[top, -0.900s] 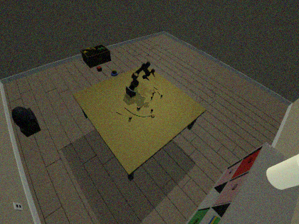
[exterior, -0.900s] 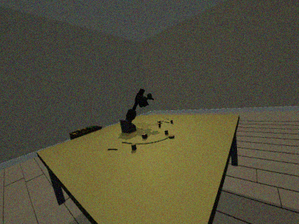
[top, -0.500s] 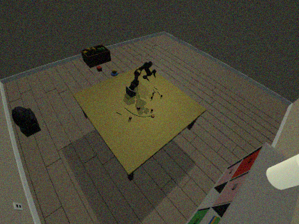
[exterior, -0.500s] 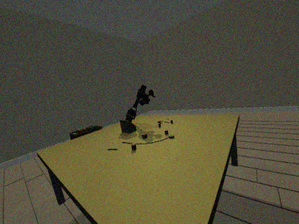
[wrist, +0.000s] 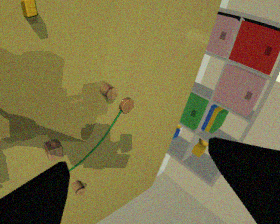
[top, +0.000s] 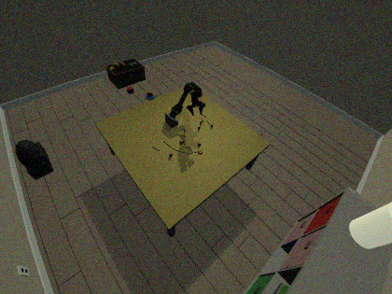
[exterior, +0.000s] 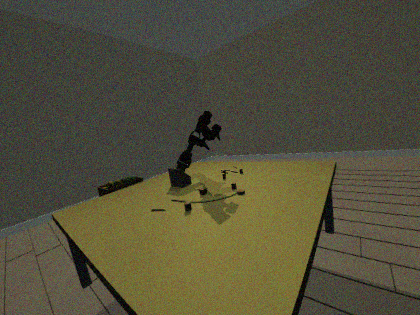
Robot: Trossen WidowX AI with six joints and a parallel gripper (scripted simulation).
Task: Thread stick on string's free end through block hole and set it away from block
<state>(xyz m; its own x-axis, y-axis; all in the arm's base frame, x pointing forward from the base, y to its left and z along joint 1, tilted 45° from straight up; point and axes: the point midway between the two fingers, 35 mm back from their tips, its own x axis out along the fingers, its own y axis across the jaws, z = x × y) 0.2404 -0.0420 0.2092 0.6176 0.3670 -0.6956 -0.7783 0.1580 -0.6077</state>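
My gripper tip is 30 mm short of the wooden block, 190 mm to the left of it and 230 mm above it. Also, from my gripper tip: round wooden button (220 mm ahead, 120 mm to the right, 230 mm below); then thin wooden stick (40 mm behind, 310 mm to the right, 240 mm below); then wooden cylinder (150 mm ahead, 70 mm to the right, 230 mm below).
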